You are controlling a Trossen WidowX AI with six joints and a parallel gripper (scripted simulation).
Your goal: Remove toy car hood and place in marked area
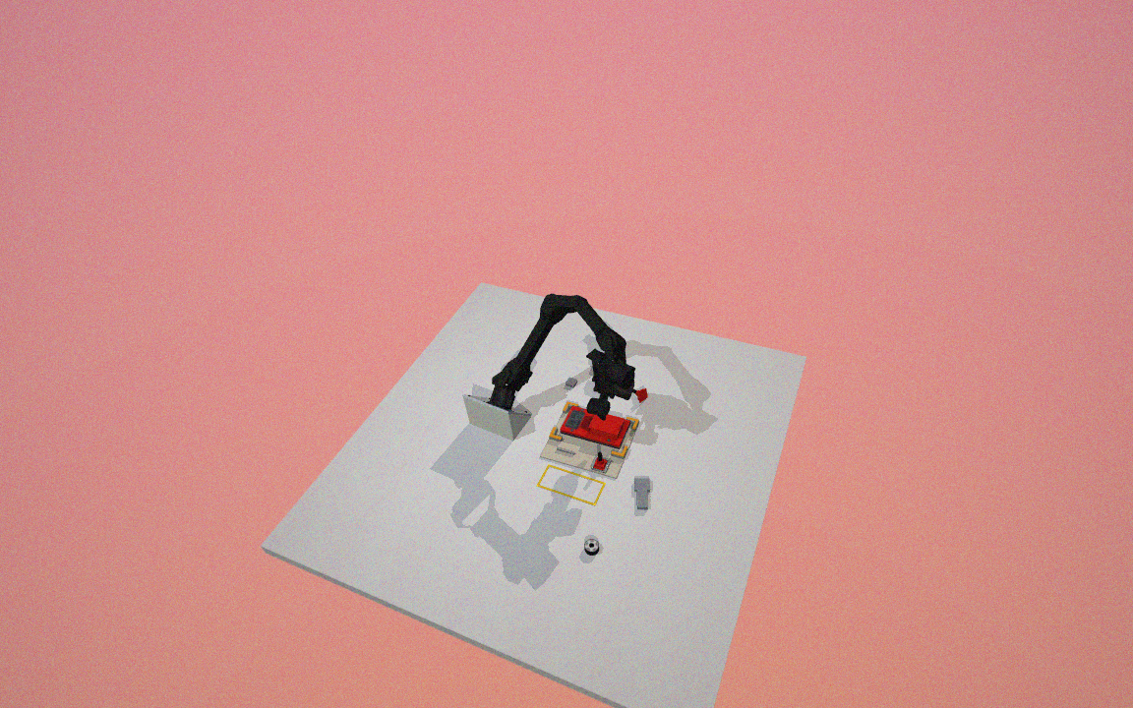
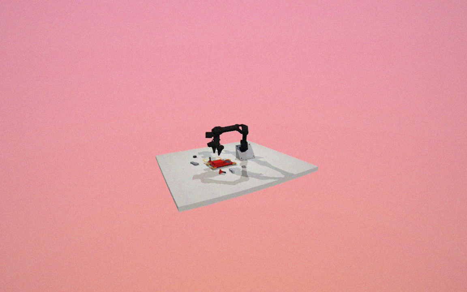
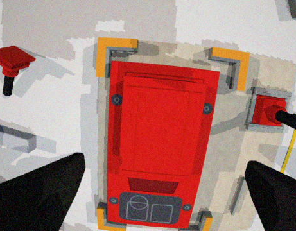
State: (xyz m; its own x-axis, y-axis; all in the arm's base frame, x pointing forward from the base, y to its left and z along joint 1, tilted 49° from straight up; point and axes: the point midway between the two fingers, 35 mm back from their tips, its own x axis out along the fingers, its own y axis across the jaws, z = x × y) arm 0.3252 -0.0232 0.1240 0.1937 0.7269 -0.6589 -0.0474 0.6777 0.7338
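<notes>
Now: gripper tip 8 cm above the hood and 1 cm past it. The rest, counted from my gripper tip: dark wheel: 40 cm to the right, 11 cm below, 9 cm ahead; grey bar: 20 cm to the left, 11 cm below, 5 cm behind.
</notes>
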